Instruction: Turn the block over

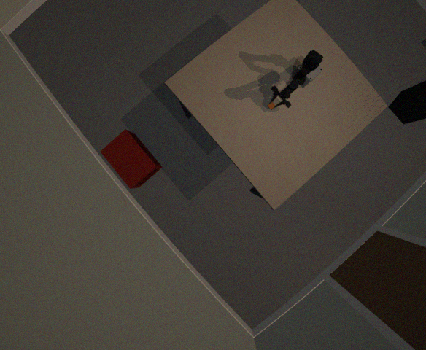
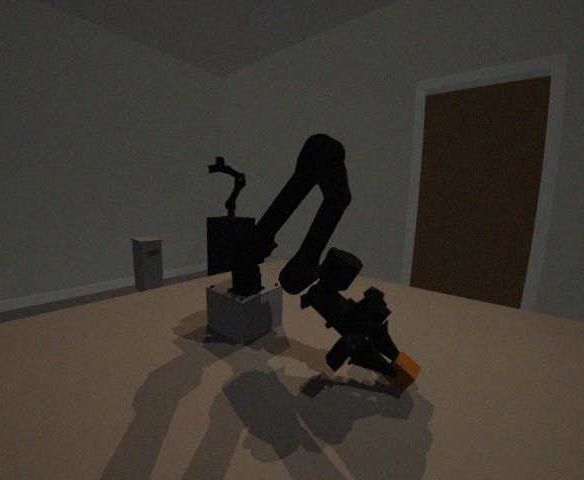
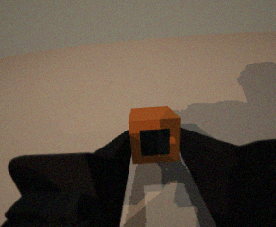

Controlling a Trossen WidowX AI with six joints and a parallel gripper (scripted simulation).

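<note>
My gripper tip is 1 cm past the orange block.
</note>
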